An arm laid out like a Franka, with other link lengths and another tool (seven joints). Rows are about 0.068 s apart.
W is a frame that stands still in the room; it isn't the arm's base.
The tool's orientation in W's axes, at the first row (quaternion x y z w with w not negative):
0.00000 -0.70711 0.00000 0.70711
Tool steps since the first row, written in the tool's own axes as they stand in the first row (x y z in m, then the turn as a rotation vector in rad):
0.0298 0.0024 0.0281 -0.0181 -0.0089 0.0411
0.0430 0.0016 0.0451 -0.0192 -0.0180 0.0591
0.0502 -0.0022 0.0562 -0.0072 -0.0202 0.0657
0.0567 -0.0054 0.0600 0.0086 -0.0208 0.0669
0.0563 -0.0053 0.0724 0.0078 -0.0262 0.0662
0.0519 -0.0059 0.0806 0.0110 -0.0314 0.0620
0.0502 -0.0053 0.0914 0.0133 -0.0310 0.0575
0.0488 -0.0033 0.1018 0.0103 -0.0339 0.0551
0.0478 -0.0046 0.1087 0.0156 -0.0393 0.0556
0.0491 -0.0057 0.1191 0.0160 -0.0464 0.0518
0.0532 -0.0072 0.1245 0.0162 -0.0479 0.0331
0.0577 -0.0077 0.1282 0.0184 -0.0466 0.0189
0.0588 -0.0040 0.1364 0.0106 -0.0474 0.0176
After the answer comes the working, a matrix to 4 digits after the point.
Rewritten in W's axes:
-0.0281 0.0024 0.0298 -0.0411 -0.0089 -0.0181
-0.0451 0.0016 0.0430 -0.0591 -0.0180 -0.0192
-0.0562 -0.0022 0.0502 -0.0657 -0.0202 -0.0072
-0.0600 -0.0054 0.0567 -0.0669 -0.0208 0.0086
-0.0724 -0.0053 0.0563 -0.0662 -0.0262 0.0078
-0.0806 -0.0059 0.0519 -0.0620 -0.0314 0.0110
-0.0914 -0.0053 0.0502 -0.0575 -0.0310 0.0133
-0.1018 -0.0033 0.0488 -0.0551 -0.0339 0.0103
-0.1087 -0.0046 0.0478 -0.0556 -0.0393 0.0156
-0.1191 -0.0057 0.0491 -0.0518 -0.0464 0.0160
-0.1245 -0.0072 0.0532 -0.0331 -0.0479 0.0162
-0.1282 -0.0077 0.0577 -0.0189 -0.0466 0.0184
-0.1364 -0.0040 0.0588 -0.0176 -0.0474 0.0106

The tool's axes in the first row as the columns of a matrix, in W's axes (rounded; the answer above uses it unrounded):
0.0000 0.0000 -1.0000
0.0000 1.0000 0.0000
1.0000 0.0000 0.0000

